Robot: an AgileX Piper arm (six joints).
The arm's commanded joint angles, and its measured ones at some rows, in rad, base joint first. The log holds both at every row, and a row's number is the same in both.
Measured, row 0: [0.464, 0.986, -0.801, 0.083, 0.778, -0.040]
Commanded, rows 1 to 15: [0.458, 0.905, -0.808, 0.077, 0.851, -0.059]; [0.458, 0.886, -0.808, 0.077, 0.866, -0.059]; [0.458, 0.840, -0.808, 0.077, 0.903, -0.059]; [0.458, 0.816, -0.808, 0.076, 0.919, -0.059]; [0.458, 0.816, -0.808, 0.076, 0.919, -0.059]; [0.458, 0.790, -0.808, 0.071, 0.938, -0.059]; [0.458, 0.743, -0.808, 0.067, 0.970, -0.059]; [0.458, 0.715, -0.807, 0.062, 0.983, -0.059]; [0.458, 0.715, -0.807, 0.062, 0.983, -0.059]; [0.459, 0.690, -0.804, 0.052, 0.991, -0.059]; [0.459, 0.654, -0.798, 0.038, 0.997, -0.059]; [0.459, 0.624, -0.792, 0.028, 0.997, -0.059]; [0.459, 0.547, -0.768, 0.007, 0.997, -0.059]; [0.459, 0.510, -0.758, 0.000, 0.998, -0.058]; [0.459, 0.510, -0.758, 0.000, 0.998, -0.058]
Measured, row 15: [0.464, 0.599, -0.783, 0.028, 0.984, -0.050]
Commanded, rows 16 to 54: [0.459, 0.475, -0.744, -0.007, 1.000, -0.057]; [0.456, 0.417, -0.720, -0.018, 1.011, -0.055]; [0.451, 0.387, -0.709, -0.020, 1.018, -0.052]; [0.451, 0.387, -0.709, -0.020, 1.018, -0.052]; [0.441, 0.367, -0.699, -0.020, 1.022, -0.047]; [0.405, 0.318, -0.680, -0.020, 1.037, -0.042]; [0.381, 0.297, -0.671, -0.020, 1.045, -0.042]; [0.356, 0.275, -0.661, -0.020, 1.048, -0.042]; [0.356, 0.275, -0.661, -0.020, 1.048, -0.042]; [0.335, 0.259, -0.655, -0.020, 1.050, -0.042]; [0.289, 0.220, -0.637, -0.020, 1.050, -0.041]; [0.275, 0.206, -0.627, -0.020, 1.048, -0.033]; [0.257, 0.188, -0.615, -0.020, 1.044, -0.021]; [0.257, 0.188, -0.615, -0.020, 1.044, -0.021]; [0.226, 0.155, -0.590, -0.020, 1.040, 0.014]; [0.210, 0.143, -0.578, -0.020, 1.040, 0.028]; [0.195, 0.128, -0.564, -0.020, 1.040, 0.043]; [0.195, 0.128, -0.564, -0.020, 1.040, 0.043]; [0.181, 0.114, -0.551, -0.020, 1.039, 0.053]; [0.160, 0.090, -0.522, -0.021, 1.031, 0.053]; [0.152, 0.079, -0.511, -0.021, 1.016, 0.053]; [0.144, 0.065, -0.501, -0.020, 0.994, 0.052]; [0.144, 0.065, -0.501, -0.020, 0.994, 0.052]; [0.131, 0.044, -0.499, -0.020, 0.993, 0.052]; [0.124, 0.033, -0.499, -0.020, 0.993, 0.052]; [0.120, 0.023, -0.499, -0.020, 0.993, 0.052]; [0.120, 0.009, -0.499, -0.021, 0.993, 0.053]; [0.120, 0.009, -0.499, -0.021, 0.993, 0.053]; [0.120, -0.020, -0.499, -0.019, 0.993, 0.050]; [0.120, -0.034, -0.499, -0.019, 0.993, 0.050]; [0.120, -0.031, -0.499, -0.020, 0.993, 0.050]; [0.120, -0.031, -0.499, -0.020, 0.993, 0.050]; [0.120, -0.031, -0.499, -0.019, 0.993, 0.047]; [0.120, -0.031, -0.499, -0.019, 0.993, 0.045]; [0.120, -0.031, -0.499, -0.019, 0.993, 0.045]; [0.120, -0.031, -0.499, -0.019, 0.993, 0.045]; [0.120, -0.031, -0.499, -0.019, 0.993, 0.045]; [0.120, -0.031, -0.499, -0.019, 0.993, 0.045]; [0.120, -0.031, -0.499, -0.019, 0.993, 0.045]
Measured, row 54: [0.127, -0.004, -0.500, -0.014, 1.009, 0.052]
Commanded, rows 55 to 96: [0.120, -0.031, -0.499, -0.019, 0.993, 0.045]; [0.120, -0.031, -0.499, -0.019, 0.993, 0.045]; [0.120, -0.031, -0.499, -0.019, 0.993, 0.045]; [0.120, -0.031, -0.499, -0.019, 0.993, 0.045]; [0.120, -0.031, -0.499, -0.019, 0.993, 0.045]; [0.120, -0.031, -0.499, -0.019, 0.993, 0.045]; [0.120, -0.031, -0.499, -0.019, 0.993, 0.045]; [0.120, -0.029, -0.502, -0.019, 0.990, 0.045]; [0.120, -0.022, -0.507, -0.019, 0.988, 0.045]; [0.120, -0.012, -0.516, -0.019, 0.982, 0.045]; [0.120, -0.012, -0.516, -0.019, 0.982, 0.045]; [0.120, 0.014, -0.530, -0.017, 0.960, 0.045]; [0.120, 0.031, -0.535, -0.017, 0.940, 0.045]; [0.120, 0.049, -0.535, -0.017, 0.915, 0.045]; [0.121, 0.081, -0.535, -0.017, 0.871, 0.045]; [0.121, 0.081, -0.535, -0.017, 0.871, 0.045]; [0.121, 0.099, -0.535, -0.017, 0.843, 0.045]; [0.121, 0.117, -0.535, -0.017, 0.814, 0.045]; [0.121, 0.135, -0.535, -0.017, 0.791, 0.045]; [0.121, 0.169, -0.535, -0.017, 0.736, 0.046]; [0.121, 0.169, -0.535, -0.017, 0.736, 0.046]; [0.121, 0.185, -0.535, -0.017, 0.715, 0.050]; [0.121, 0.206, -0.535, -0.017, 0.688, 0.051]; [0.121, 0.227, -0.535, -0.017, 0.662, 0.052]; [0.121, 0.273, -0.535, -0.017, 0.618, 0.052]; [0.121, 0.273, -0.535, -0.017, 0.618, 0.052]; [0.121, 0.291, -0.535, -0.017, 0.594, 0.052]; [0.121, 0.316, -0.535, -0.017, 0.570, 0.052]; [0.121, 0.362, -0.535, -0.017, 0.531, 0.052]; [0.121, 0.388, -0.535, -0.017, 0.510, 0.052]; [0.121, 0.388, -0.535, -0.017, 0.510, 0.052]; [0.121, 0.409, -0.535, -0.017, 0.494, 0.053]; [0.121, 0.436, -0.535, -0.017, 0.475, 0.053]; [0.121, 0.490, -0.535, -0.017, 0.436, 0.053]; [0.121, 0.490, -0.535, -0.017, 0.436, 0.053]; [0.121, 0.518, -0.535, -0.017, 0.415, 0.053]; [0.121, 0.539, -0.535, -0.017, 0.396, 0.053]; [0.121, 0.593, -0.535, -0.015, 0.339, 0.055]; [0.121, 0.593, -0.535, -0.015, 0.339, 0.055]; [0.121, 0.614, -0.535, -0.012, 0.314, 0.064]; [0.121, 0.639, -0.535, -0.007, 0.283, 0.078]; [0.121, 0.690, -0.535, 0.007, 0.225, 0.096]
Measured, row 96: [0.125, 0.635, -0.527, -0.008, 0.315, 0.065]
